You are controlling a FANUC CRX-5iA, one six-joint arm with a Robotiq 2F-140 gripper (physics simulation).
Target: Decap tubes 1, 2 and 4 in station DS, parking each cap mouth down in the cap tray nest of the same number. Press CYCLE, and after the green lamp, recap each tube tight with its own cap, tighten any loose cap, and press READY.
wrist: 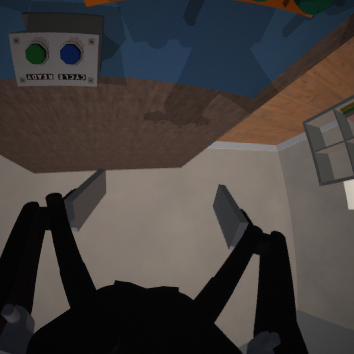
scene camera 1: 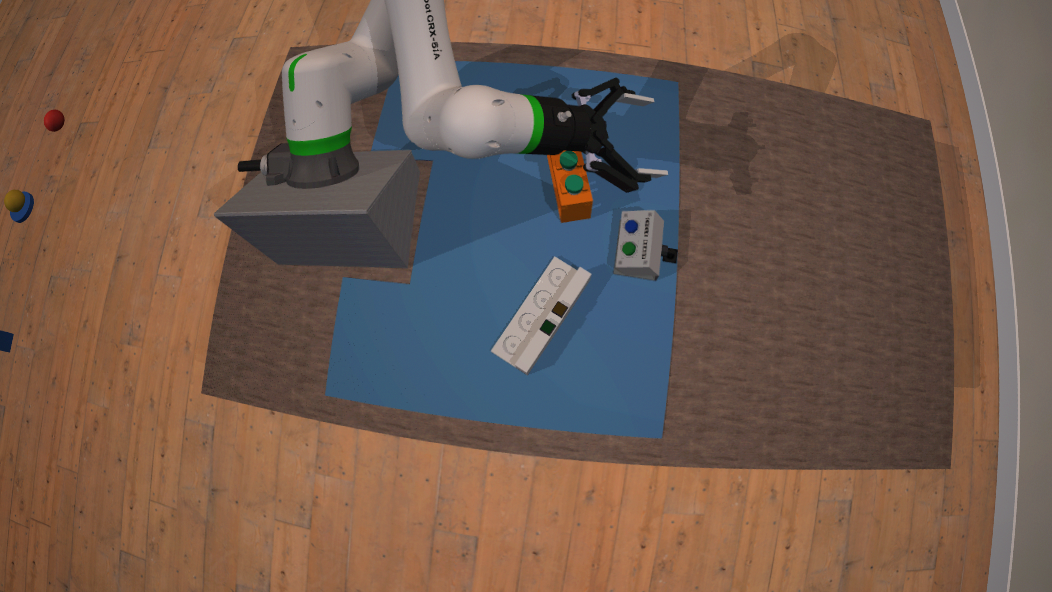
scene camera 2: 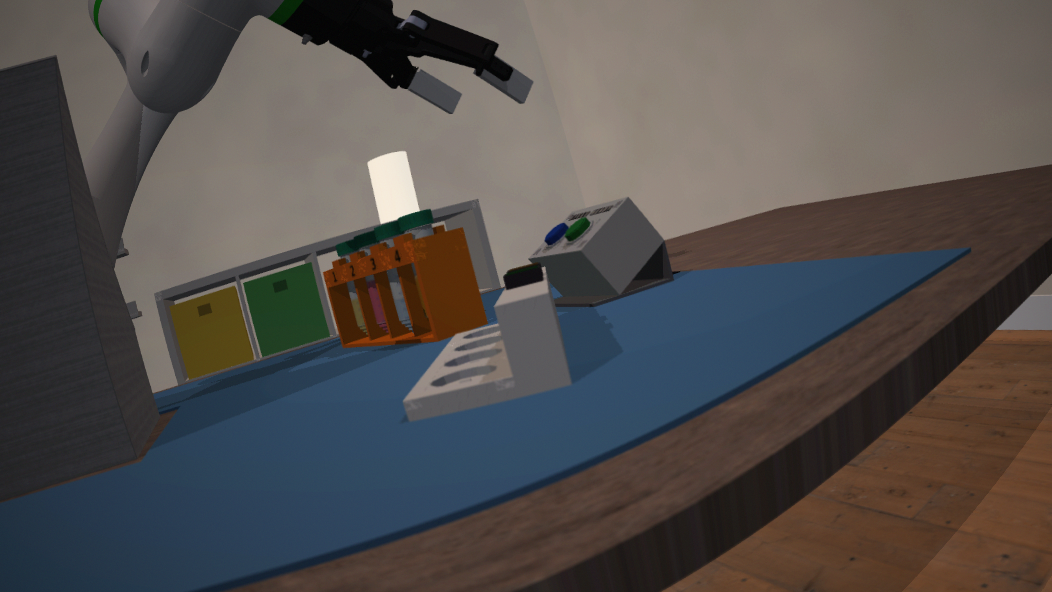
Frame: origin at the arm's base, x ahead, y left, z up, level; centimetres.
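Where they show: gripper, fingertip midpoint: [wrist: 160, 188] [scene camera 1: 655, 137] [scene camera 2: 488, 98]; arm's base, origin of the base link: [scene camera 1: 322, 174].
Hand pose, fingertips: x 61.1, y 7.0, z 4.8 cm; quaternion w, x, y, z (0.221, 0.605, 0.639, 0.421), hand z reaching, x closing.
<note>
Each offset is from my fingertips to the top centre of the thing. Level surfaces: height alone.
The orange station rack {dy +2.7, dx -15.7, dz -13.6 cm} [scene camera 1: 576, 212] [scene camera 2: 457, 287] holds several tubes, numbered 1 to 4, with green caps on top, such as the cap on tube 4 {dy -4.9, dx -13.9, dz -11.8 cm} [scene camera 2: 415, 219]. The gripper and arm partly cover the rack in scene camera 1. The white cap tray {dy -27.7, dx -18.8, dz -18.6 cm} [scene camera 1: 531, 353] [scene camera 2: 533, 338] has round nests that look empty; its two small lamps look dark. The grey button box {dy -13.3, dx -0.5, dz -15.6 cm} [scene camera 1: 638, 266] [scene camera 2: 617, 254] [wrist: 55, 67] carries a blue CYCLE button {dy -10.9, dx -2.5, dz -16.5 cm} [scene camera 1: 631, 226] [wrist: 70, 54] and a green READY button {dy -15.4, dx -2.9, dz -16.5 cm} [scene camera 1: 628, 248] [wrist: 36, 53]. My gripper [scene camera 1: 645, 135] [scene camera 2: 481, 94] [wrist: 160, 188] is open and empty, high above the table, tilted sideways.
The grey arm pedestal [scene camera 1: 316, 239] [scene camera 2: 73, 294] stands left of the blue mat {dz -23.9 cm} [scene camera 1: 441, 368] [scene camera 2: 294, 471] on the brown table {dz -24.2 cm} [scene camera 1: 809, 294]. A cubby shelf with yellow and green bins and a glowing white cylinder [scene camera 2: 393, 187] stand in the background behind the rack.
</note>
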